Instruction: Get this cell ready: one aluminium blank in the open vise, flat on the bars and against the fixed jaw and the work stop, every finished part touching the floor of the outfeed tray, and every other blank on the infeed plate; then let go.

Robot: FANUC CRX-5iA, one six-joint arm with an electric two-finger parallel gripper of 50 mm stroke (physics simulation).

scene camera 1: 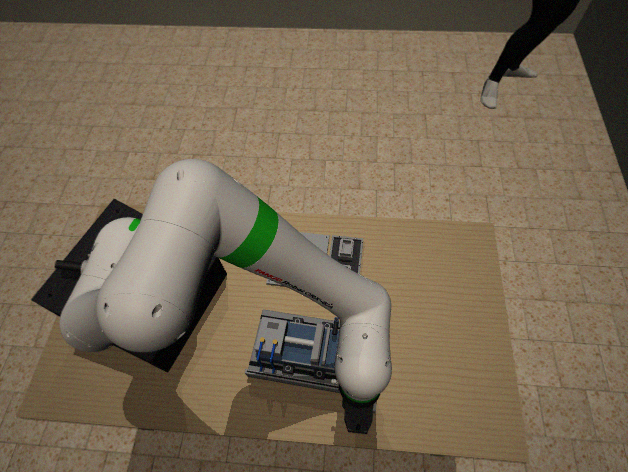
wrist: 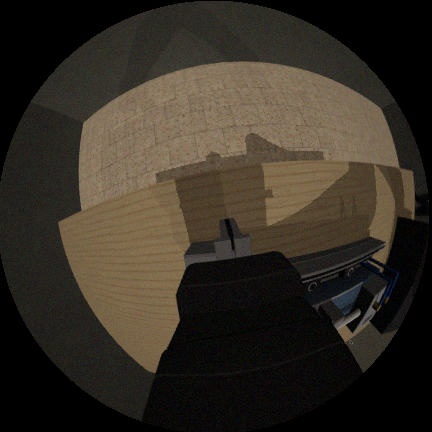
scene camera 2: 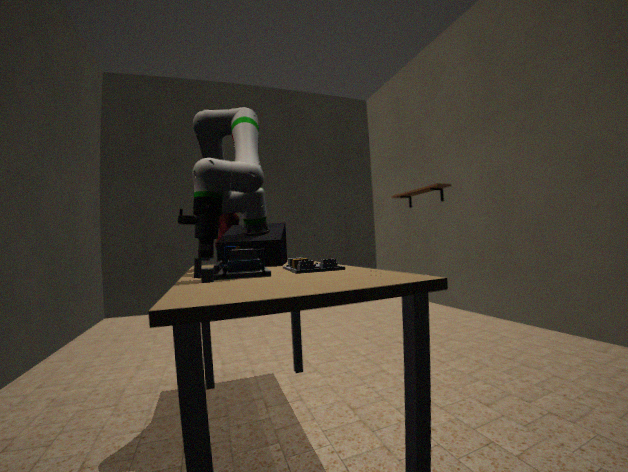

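My gripper is shut with its fingertips together and nothing between them, low over the table beside the vise. A grey block, seemingly an aluminium blank, lies on the table just beside the shut fingers, left of them in the wrist view. The vise has blue inner surfaces, a pale rod and grey jaws; the arm hides its right end in scene camera 1. A dark tray holds a grey part. A pale plate beside it is mostly hidden by the arm.
Two blue nozzles with orange fittings stand at the vise's left end. The black robot base stands at the table's left. Small parts stand on the plates at the back. A person's legs show on the floor beyond.
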